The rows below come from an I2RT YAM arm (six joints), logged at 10 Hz.
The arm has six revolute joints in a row. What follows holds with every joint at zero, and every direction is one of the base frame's.
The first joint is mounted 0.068 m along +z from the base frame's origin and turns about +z.
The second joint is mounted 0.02 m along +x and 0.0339 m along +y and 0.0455 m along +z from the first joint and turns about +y.
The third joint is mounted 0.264 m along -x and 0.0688 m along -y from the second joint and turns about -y.
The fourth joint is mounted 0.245 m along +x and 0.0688 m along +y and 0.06 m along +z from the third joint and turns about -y.
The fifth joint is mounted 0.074 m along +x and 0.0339 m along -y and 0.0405 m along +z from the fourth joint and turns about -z.
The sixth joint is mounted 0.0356 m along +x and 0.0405 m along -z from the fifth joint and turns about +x.
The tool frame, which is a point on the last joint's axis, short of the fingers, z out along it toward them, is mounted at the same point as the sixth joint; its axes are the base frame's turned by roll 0, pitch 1.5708 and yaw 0 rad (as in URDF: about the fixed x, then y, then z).
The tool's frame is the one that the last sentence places.
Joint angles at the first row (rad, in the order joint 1, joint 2, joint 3, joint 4, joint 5, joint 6):
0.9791 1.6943 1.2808 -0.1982 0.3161 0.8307
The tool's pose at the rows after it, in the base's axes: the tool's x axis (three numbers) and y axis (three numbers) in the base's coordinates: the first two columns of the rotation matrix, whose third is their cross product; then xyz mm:
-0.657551 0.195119 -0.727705 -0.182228 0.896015 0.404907 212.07 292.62 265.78
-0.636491 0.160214 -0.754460 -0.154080 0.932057 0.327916 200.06 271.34 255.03
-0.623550 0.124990 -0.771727 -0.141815 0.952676 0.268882 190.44 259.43 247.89
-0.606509 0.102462 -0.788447 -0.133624 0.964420 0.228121 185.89 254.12 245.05
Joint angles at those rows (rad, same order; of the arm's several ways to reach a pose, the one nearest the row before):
0.9817 1.6009 1.1713 -0.2142 0.3965 0.7898
0.9829 1.5288 1.0691 -0.2299 0.4652 0.7643
0.9920 1.4853 1.0084 -0.2466 0.5144 0.7452
0.9989 1.4658 0.9817 -0.2531 0.5552 0.7280

